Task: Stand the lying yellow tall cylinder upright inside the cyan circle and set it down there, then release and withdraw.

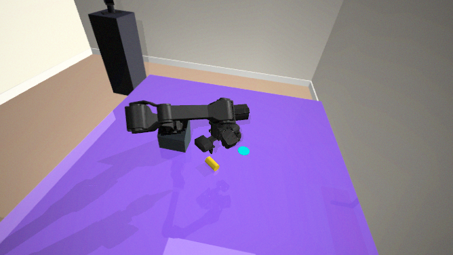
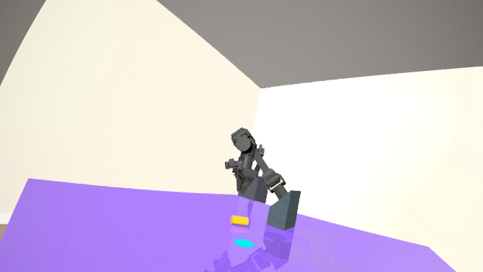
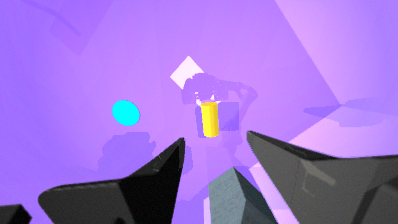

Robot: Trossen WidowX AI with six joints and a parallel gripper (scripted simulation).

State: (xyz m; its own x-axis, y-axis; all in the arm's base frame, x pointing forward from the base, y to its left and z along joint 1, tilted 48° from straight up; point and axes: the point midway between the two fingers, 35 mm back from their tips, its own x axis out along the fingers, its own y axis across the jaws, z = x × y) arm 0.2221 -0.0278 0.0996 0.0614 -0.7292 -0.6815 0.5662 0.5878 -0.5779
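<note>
The yellow tall cylinder is 20 mm behind my gripper tip, 10 mm to the left of it and 110 mm below it. From my gripper tip the other things lie so: cyan circle 110 mm ahead, 150 mm to the left, 130 mm below.
</note>
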